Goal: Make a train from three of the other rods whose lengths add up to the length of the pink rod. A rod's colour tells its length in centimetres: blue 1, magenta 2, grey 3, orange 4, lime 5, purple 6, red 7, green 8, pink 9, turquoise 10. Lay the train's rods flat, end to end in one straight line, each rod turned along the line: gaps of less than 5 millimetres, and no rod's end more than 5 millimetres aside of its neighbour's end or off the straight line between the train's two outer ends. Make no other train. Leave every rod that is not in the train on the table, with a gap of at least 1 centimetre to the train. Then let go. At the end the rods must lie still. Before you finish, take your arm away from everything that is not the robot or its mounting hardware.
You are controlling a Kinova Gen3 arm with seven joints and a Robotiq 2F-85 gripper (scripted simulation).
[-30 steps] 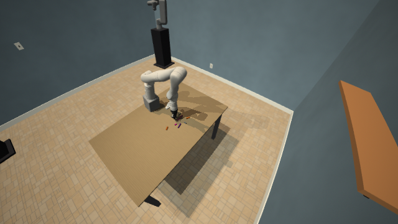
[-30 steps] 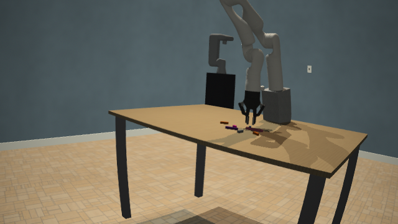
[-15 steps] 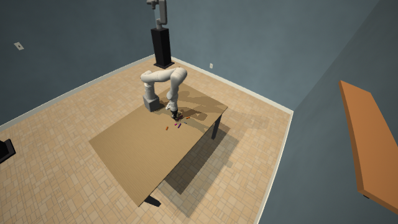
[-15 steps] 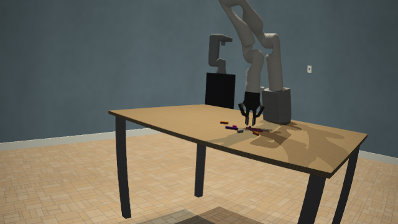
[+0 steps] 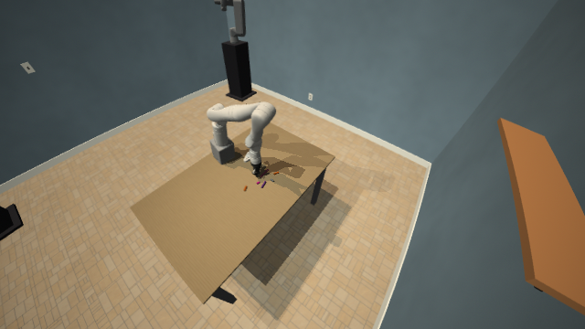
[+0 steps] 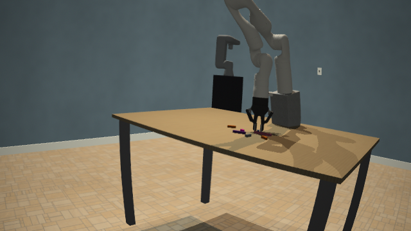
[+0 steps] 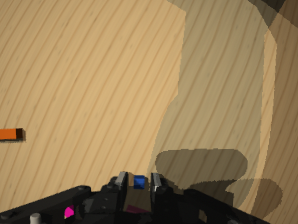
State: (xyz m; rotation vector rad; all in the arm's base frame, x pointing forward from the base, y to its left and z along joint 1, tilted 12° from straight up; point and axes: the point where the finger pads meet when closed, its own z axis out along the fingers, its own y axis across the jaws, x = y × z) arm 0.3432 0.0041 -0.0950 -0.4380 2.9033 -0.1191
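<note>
Now: the blue rod 2 cm below my hand. From my hand the other things lie so: pink rod 3 cm ahead, 4 cm to the left, 2 cm below; purple rod 9 cm ahead, 5 cm to the right, 2 cm below; magenta rod 5 cm ahead, 6 cm to the right, 2 cm below.
</note>
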